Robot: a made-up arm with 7 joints. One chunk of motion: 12 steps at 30 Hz.
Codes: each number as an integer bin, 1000 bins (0 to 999) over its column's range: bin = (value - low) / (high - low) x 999, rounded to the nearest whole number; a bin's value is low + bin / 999 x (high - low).
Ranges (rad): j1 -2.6..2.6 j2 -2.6..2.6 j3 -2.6..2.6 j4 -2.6..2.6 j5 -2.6..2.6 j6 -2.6..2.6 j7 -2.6..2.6
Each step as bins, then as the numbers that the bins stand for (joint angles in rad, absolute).
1 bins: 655 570 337 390 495 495 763
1 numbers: 0.8094 0.3670 -0.8458 -0.5700 -0.0234 -0.0234 1.3716
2 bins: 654 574 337 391 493 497 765
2 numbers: 0.8042 0.3878 -0.8458 -0.5648 -0.0338 -0.0130 1.3820
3 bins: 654 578 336 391 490 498 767
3 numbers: 0.8042 0.4086 -0.8511 -0.5648 -0.0494 -0.0078 1.3924
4 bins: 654 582 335 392 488 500 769
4 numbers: 0.8042 0.4294 -0.8563 -0.5596 -0.0599 0.0026 1.4028
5 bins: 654 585 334 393 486 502 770
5 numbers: 0.8042 0.4450 -0.8615 -0.5544 -0.0703 0.0130 1.4080
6 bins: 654 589 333 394 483 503 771
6 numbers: 0.8042 0.4659 -0.8667 -0.5491 -0.0859 0.0182 1.4132
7 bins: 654 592 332 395 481 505 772
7 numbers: 0.8042 0.4815 -0.8719 -0.5439 -0.0963 0.0286 1.4184
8 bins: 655 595 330 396 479 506 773
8 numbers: 0.8094 0.4971 -0.8823 -0.5387 -0.1067 0.0338 1.4236
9 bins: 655 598 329 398 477 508 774
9 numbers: 0.8094 0.5127 -0.8875 -0.5283 -0.1171 0.0442 1.4288
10 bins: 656 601 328 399 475 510 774
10 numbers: 0.8146 0.5283 -0.8927 -0.5231 -0.1275 0.0547 1.4288
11 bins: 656 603 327 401 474 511 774
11 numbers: 0.8146 0.5387 -0.8979 -0.5127 -0.1327 0.0599 1.4288
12 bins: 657 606 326 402 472 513 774
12 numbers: 0.8198 0.5544 -0.9031 -0.5075 -0.1431 0.0703 1.4288
